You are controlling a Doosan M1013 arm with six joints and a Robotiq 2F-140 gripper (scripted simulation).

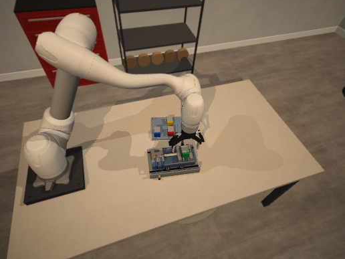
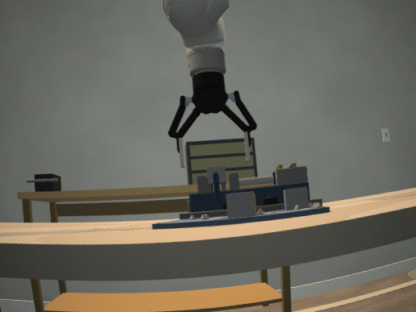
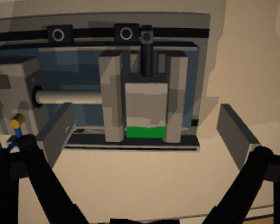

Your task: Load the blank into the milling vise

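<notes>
The green-ended blank lies 3 cm below my hand. Also, from my hand: work stop rod 5 cm to the left, 4 cm below; fixed jaw 6 cm below, 3 cm ahead; moving jaw 6 cm below, 4 cm behind.
</notes>
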